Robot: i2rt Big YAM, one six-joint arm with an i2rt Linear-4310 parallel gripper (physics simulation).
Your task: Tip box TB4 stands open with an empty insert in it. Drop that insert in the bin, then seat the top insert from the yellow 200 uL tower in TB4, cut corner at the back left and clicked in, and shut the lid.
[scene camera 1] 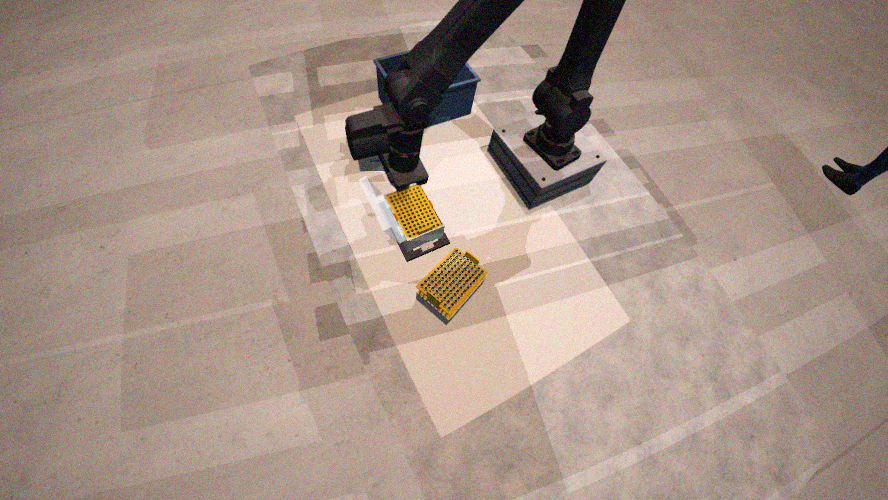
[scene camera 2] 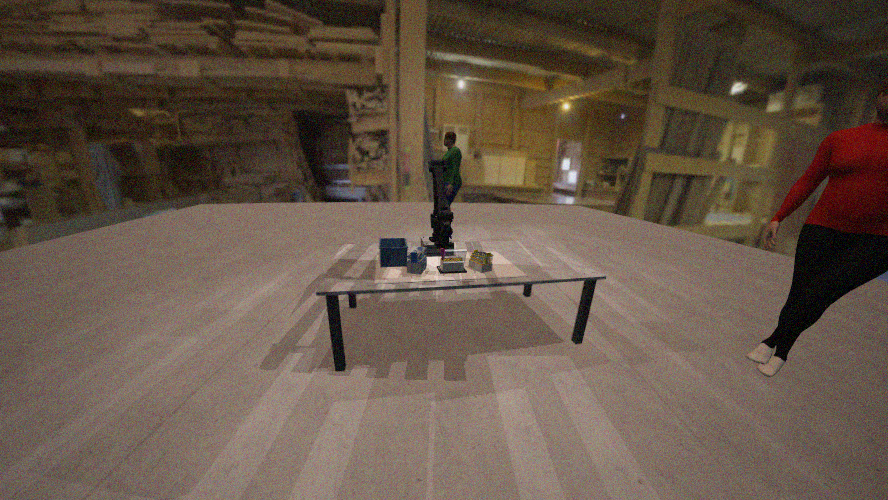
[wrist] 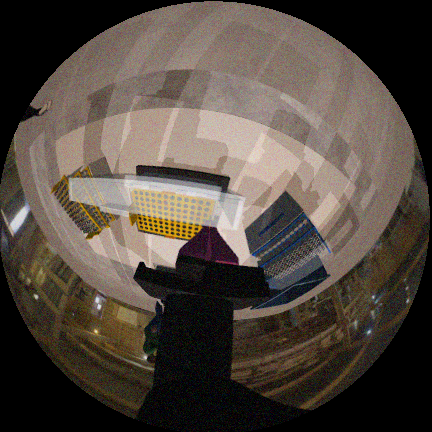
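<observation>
Tip box TB4 [scene camera 1: 427, 236] [scene camera 2: 452, 265] stands on a dark base, with a yellow perforated insert [scene camera 1: 415, 209] [wrist: 170, 228] in its top. Its clear lid [scene camera 1: 379, 208] [wrist: 100, 191] stands open along one long side; in the wrist view the insert shows partly through it. The yellow tower [scene camera 1: 451, 281] [scene camera 2: 480, 261] [wrist: 82, 205] stands apart from TB4, with a yellow insert on top. My gripper [wrist: 208, 222] is shut, with no thing visible between its magenta fingertips, at the insert's end nearer the blue bin. Tip contact is unclear; scene camera 1 hides the fingertips behind the wrist.
The blue bin [scene camera 1: 458, 99] [scene camera 2: 393, 253] [wrist: 295, 290] stands behind the arm's wrist in scene camera 1. A grey and blue tip rack [scene camera 2: 416, 261] [wrist: 285, 240] stands between the bin and TB4. The arm's base block [scene camera 1: 528, 180] stands at right in scene camera 1.
</observation>
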